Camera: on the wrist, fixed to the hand. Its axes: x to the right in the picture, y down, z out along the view.
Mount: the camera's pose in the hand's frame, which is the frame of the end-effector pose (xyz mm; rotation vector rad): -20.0 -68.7 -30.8 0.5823 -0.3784 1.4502
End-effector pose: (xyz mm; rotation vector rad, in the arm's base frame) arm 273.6 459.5 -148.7 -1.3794 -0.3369 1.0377
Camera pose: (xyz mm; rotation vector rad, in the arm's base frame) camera 313.0 434.6 -86.3 -0.7287 0.8058 2.3340
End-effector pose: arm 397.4 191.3 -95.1 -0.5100 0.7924 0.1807
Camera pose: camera 387.4 117.1 -73.5 0.7239 0.6629 1.2952
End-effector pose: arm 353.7 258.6 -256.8 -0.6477 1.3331 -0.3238
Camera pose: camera 329.2 208.4 -202.5 0.7638 0.9706 0.5659
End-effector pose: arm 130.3 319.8 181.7 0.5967 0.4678 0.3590
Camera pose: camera 110.5 271.7 123.7 1.5011 -0.3408 1.4757
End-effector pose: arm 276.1 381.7 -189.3 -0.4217 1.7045 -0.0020
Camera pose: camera 267.9 316.0 -148.2 1.2040 1.2189 0.5770
